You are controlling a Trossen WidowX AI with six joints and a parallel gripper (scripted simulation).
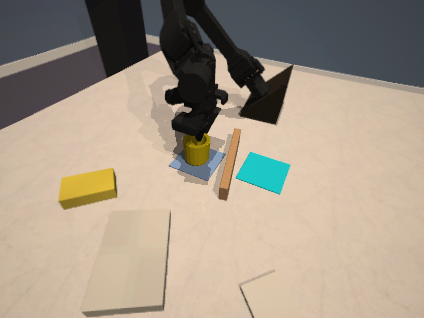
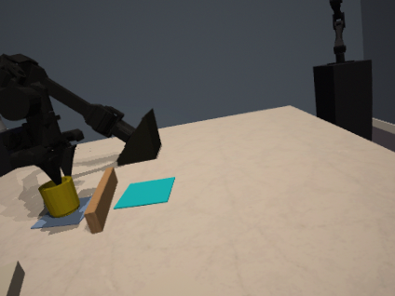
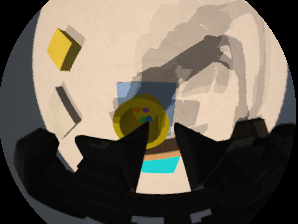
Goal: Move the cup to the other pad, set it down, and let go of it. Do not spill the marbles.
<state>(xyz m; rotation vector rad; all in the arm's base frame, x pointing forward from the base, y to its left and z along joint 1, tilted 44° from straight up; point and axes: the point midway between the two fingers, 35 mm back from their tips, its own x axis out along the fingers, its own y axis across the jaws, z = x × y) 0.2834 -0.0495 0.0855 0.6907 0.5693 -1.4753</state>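
Right now the yellow cup is 3 cm below my gripper tip and 2 cm ahead of it. Also, from my gripper tip: wooden bar 9 cm to the left, 5 cm below, 1 cm ahead; then cyan pad 18 cm to the left, 7 cm below; then beige slab 32 cm ahead, 5 cm below, 1 cm to the left.
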